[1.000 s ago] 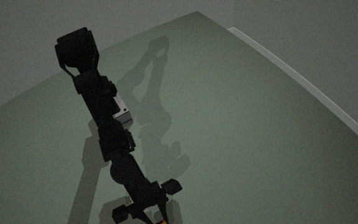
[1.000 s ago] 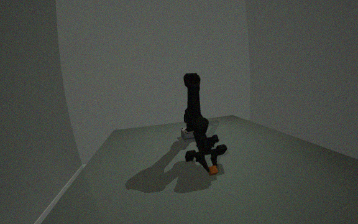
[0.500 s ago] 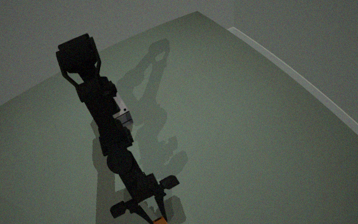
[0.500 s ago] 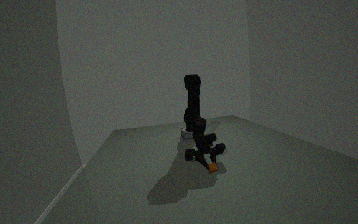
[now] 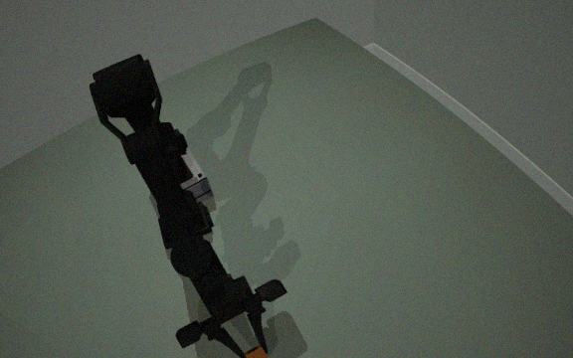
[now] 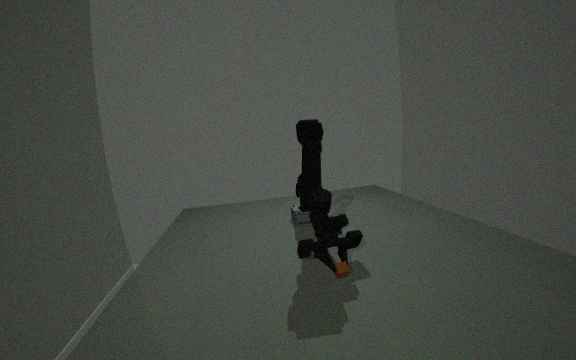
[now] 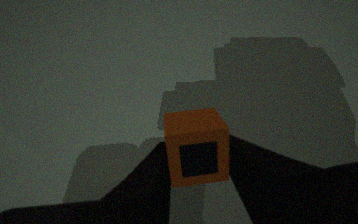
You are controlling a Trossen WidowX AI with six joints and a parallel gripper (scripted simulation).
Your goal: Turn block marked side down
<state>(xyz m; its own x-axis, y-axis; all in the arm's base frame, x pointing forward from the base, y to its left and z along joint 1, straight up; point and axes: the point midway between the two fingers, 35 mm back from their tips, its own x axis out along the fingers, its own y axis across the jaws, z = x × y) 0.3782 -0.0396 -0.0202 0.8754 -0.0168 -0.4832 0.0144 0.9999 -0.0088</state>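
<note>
The orange block is 10 mm behind my gripper tip and 10 mm above it.
</note>
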